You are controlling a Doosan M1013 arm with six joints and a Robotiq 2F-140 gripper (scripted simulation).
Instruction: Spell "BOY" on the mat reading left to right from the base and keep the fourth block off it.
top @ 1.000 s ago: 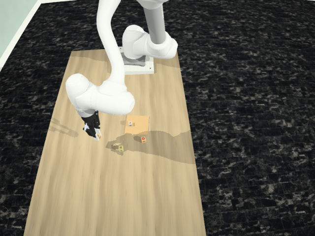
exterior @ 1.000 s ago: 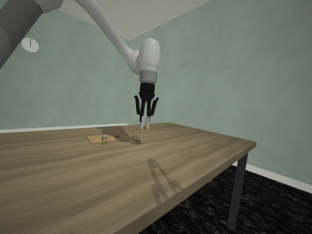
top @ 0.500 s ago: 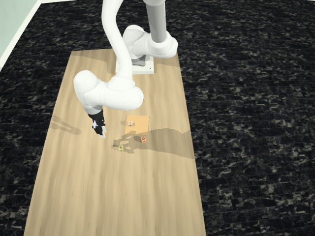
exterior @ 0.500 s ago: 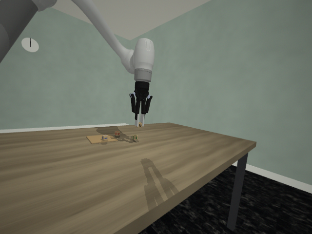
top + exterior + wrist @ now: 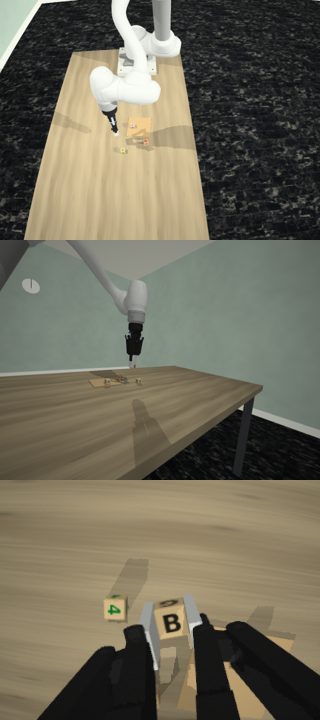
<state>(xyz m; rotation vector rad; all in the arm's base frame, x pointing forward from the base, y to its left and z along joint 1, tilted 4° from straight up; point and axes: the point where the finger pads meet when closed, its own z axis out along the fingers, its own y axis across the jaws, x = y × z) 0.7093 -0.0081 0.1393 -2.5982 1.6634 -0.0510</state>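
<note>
The tan square mat lies 12 cm behind my hand, 10 cm to the left of it and 14 cm below it.
</note>
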